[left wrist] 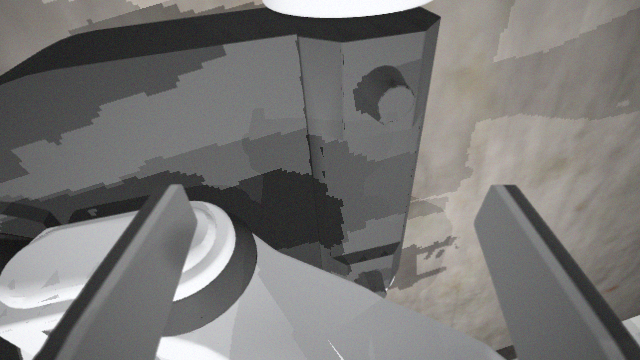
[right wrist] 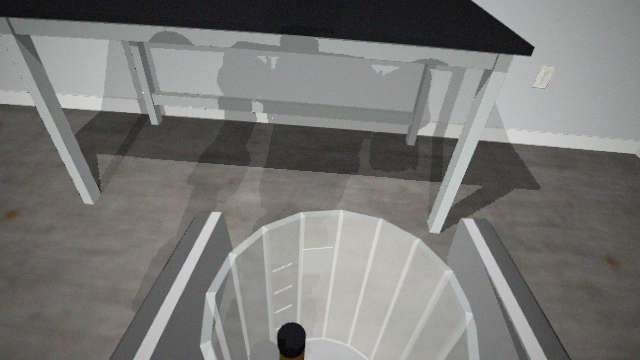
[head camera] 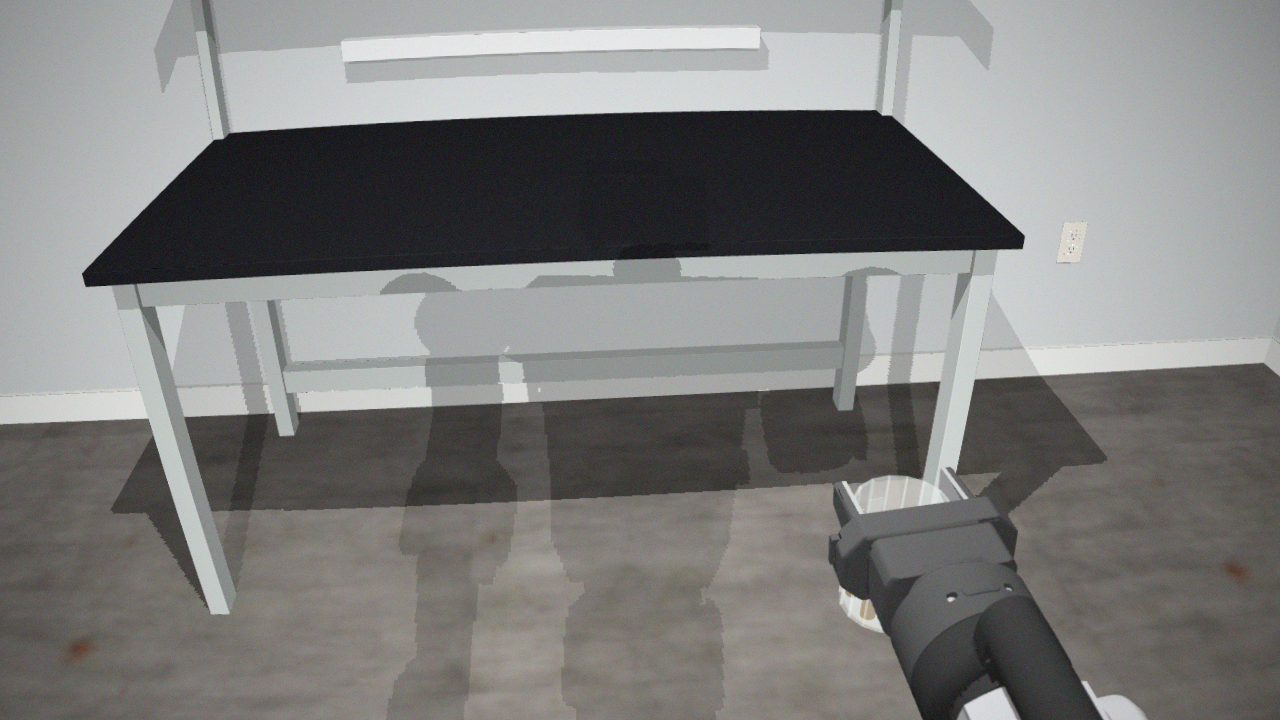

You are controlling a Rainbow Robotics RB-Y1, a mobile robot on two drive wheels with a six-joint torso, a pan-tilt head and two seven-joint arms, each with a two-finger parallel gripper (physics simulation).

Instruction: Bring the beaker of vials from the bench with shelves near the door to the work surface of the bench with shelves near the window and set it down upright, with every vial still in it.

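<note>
The clear beaker (head camera: 897, 492) (right wrist: 350, 280) is upright between the fingers of my right gripper (head camera: 896, 481) (right wrist: 339, 236), which is shut on it. A vial with a black cap (right wrist: 291, 340) stands inside; the beaker's lower part is cut off in the right wrist view, so other vials there are hidden. A bench with a black work surface (head camera: 537, 197) (right wrist: 250, 15) stands ahead. The beaker is in front of it, over the floor, at the lower right of the head view. No window or door shows. My left gripper (left wrist: 333, 203) is open and empty, beside the robot's own body.
A white shelf or rail (head camera: 554, 42) runs behind the bench top, between two uprights. The bench's right front leg (head camera: 962, 376) (right wrist: 465, 155) shows beyond the beaker. A wall outlet (head camera: 1071, 241) (right wrist: 543, 77) is right of the bench.
</note>
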